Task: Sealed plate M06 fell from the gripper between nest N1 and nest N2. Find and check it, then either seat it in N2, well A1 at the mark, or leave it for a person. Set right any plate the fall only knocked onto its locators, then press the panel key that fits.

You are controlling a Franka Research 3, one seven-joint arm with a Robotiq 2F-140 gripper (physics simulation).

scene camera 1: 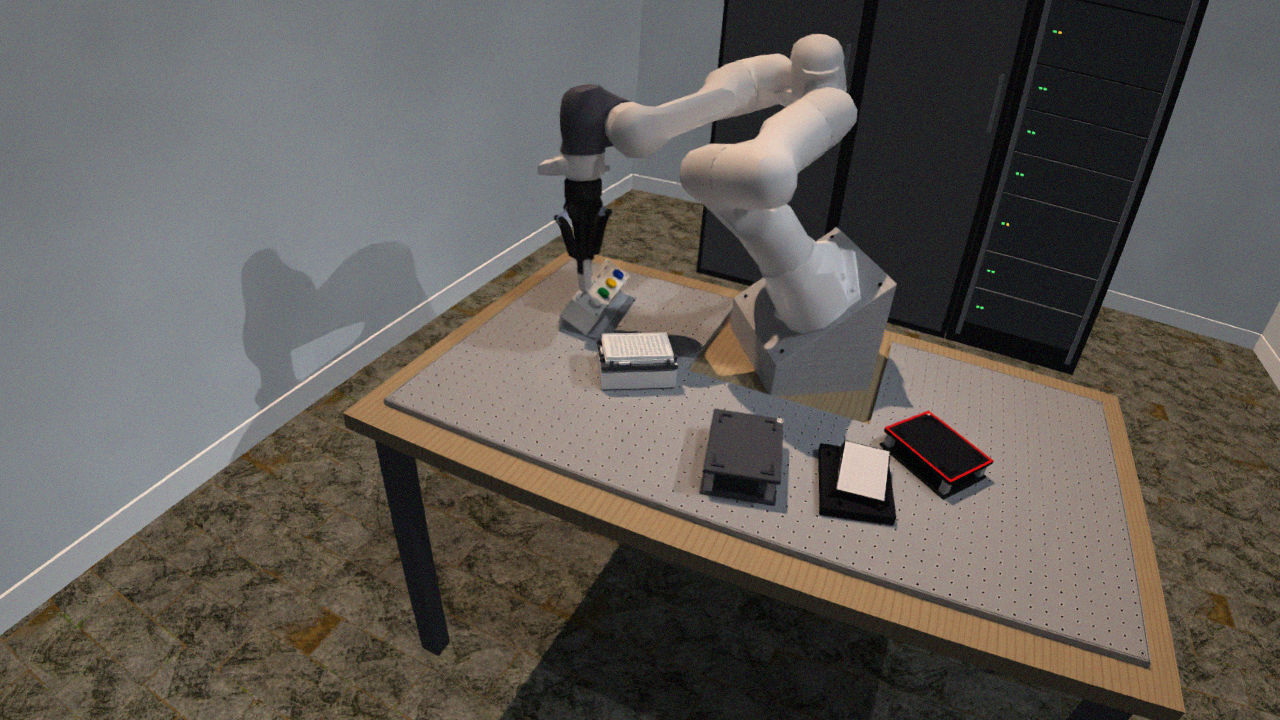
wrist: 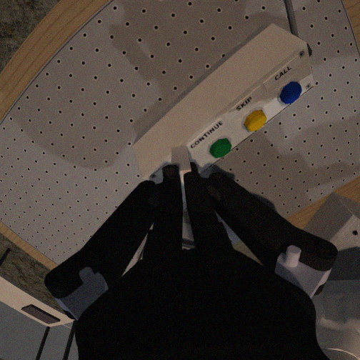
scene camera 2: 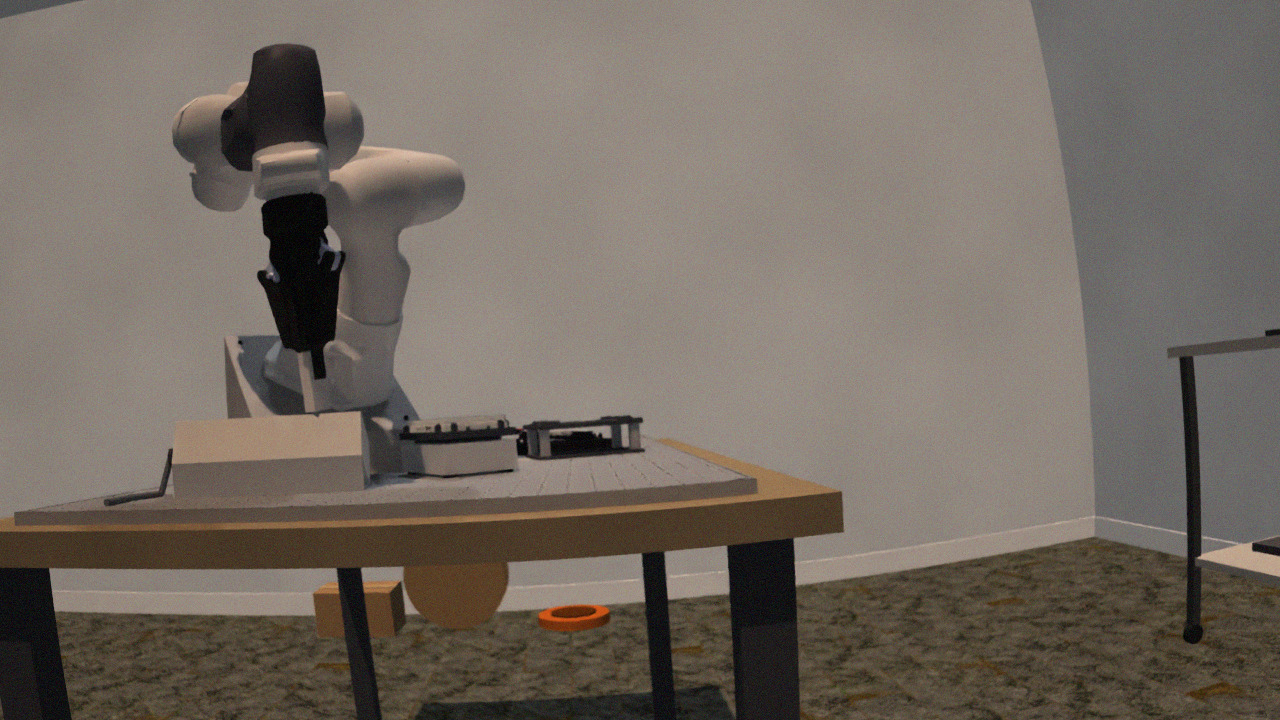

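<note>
My gripper (scene camera 1: 584, 279) (scene camera 2: 313, 385) (wrist: 179, 157) is shut and empty, its tips low at the near end of the key panel (scene camera 1: 581, 317) (scene camera 2: 268, 447) (wrist: 210, 95). The tips hide the panel's end beside CONTINUE in the wrist view. The green CONTINUE key (wrist: 220, 148), yellow SKIP key (wrist: 255, 120) and blue CALL key (wrist: 290, 93) show. Whether the tips touch the panel, I cannot tell. A white plate (scene camera 1: 637, 346) lies on a white-and-black nest (scene camera 1: 638, 376) (scene camera 2: 463, 455). A white rectangular piece (scene camera 1: 864, 471) lies askew on a black base (scene camera 1: 832, 503). Plate and nest labels are unreadable.
A dark grey raised stand (scene camera 1: 744, 443) (scene camera 2: 581, 421) stands near the table's front edge. A red-rimmed black stand (scene camera 1: 939, 445) is right of the black base. The arm's base block (scene camera 1: 819, 358) stands at the back. A thin bent bracket (scene camera 2: 138, 497) is beside the panel.
</note>
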